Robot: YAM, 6 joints.
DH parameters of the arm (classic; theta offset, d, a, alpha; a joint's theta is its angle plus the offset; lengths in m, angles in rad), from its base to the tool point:
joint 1: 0 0.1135 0.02 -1.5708
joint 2: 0 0 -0.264 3.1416
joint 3: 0.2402 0 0.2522 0
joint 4: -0.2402 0 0.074 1.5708
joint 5: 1.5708 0 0 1.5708
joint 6: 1.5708 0.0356 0 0
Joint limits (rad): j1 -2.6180..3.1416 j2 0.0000..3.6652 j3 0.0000..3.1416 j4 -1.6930..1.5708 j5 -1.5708..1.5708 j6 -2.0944..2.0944
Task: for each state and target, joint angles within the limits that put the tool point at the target. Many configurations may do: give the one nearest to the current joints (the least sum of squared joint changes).
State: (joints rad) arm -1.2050 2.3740 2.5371 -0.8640 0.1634 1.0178
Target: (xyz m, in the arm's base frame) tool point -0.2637 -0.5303 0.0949
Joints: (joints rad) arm -2.0207 2.8483 2.5708 -0.6256 0.1930 1.0178
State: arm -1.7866 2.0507 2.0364 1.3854 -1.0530 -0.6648
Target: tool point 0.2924 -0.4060 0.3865
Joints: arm -1.0077 2.3118 2.0718 1.2512 -1.0318 -0.6648
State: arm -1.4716 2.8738 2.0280 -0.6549 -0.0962 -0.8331
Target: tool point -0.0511 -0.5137 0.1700
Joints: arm -1.6759 2.4047 2.0720 -0.7679 -0.0861 -0.8331
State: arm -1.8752 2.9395 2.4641 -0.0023 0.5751 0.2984
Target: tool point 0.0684 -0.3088 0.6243
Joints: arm -1.2821 1.8104 2.5423 -0.2626 0.6785 0.2984
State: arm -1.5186 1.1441 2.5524 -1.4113 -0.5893 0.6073
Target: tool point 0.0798 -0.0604 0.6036
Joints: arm -0.8930 1.3421 2.5204 -1.3421 -0.7507 0.6073
